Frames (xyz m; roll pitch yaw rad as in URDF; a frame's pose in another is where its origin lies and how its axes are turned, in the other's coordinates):
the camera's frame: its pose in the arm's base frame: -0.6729 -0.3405 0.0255 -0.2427 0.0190 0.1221
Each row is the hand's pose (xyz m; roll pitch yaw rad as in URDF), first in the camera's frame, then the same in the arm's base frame.
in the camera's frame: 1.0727 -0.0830 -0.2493 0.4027 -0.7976 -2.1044
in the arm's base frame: 0.4045 -0.3498 -0.2169 0.6025 -1.0081 -2.1379
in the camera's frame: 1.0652 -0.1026 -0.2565 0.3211 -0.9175 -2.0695
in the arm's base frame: 0.3996 -0.3713 -0.2190 0.5535 -1.1301 -2.1449
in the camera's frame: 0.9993 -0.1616 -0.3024 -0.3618 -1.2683 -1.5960
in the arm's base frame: 0.3419 -0.4472 -0.2481 -0.5764 -1.5100 -1.2590
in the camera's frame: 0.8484 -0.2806 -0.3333 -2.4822 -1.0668 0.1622
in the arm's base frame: 0.2071 -0.5876 -0.2467 -2.9058 -0.9650 0.6486
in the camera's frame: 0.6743 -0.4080 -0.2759 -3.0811 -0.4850 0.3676
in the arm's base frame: 0.0494 -0.7177 -0.1570 2.9669 -0.3687 0.5899
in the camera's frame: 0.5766 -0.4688 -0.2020 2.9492 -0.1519 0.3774
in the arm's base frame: -0.0409 -0.7703 -0.0689 2.7309 -0.0419 0.5231
